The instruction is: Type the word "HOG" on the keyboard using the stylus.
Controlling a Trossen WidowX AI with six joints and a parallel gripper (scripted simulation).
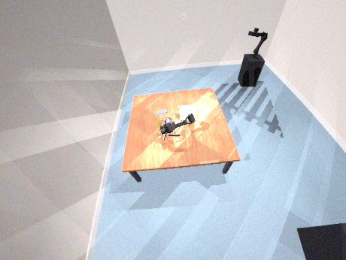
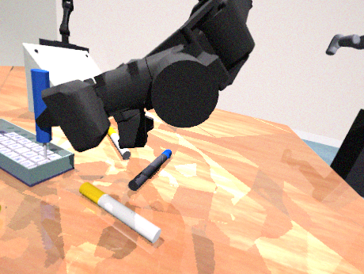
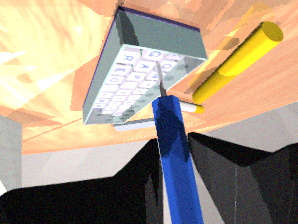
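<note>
My gripper tip is now 10 cm short of the yellow marker, 7 cm above it and 3 cm to the left of it. The rest, counted from my gripper tip: blue stylus (1 cm below).
</note>
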